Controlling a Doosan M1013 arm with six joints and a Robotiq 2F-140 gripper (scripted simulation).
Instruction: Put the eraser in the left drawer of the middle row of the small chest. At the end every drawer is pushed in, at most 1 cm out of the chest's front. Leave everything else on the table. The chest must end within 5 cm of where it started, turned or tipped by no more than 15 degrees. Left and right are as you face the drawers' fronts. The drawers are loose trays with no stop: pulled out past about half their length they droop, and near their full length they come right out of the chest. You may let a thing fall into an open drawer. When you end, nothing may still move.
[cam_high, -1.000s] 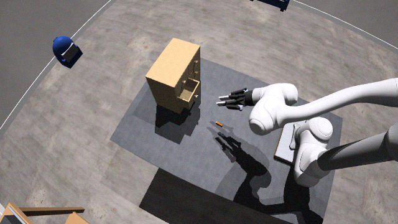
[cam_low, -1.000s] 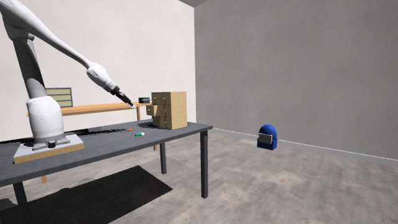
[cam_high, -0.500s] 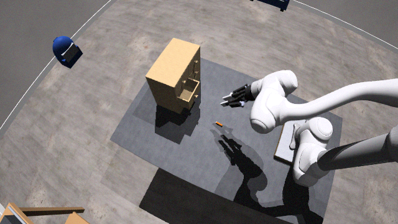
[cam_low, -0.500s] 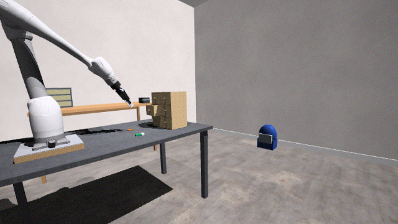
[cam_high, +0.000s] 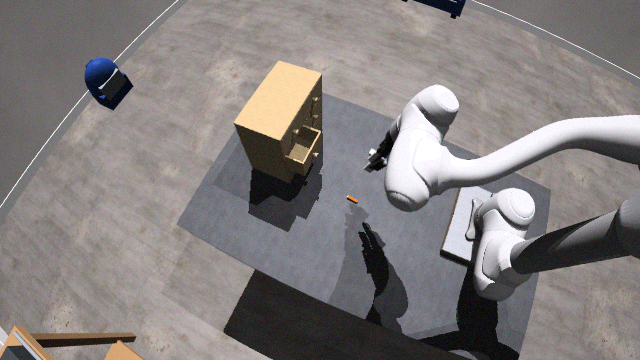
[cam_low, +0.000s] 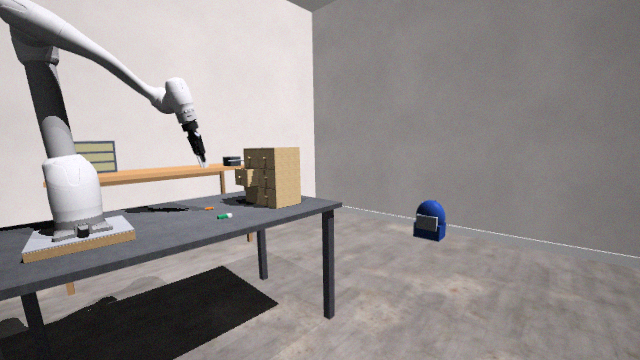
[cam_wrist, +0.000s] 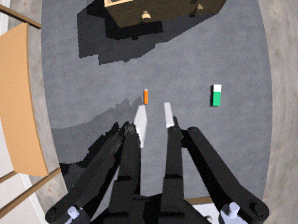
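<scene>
My hand is 26 cm above the eraser, 18 cm to the left of it and 1 cm short of it. From my hand the other things lie so: small orange stick (26 cm below, 4 cm to the left, 4 cm ahead).
</scene>
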